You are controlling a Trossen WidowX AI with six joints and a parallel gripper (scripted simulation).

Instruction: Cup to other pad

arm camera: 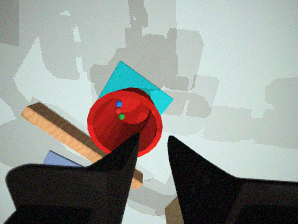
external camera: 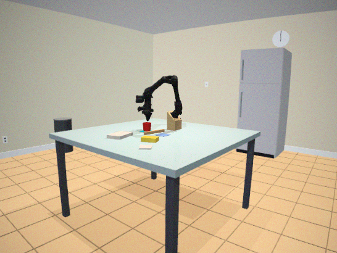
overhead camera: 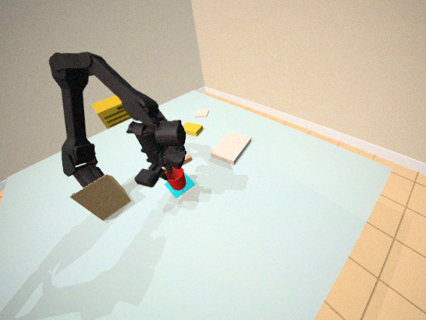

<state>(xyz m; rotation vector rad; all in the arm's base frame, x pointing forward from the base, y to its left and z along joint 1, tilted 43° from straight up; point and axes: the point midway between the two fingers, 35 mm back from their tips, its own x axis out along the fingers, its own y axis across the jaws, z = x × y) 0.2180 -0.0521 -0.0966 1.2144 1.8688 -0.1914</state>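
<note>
Right now the red cup is 5 cm below my gripper tip, 2 cm ahead of it and 1 cm to the left of it. Round my gripper tip: wooden bar (12 cm to the left, 8 cm below, 3 cm ahead); then cyan pad (9 cm below, 3 cm ahead, 2 cm to the left); then green marble (7 cm below, 3 cm to the left, 3 cm ahead).
</note>
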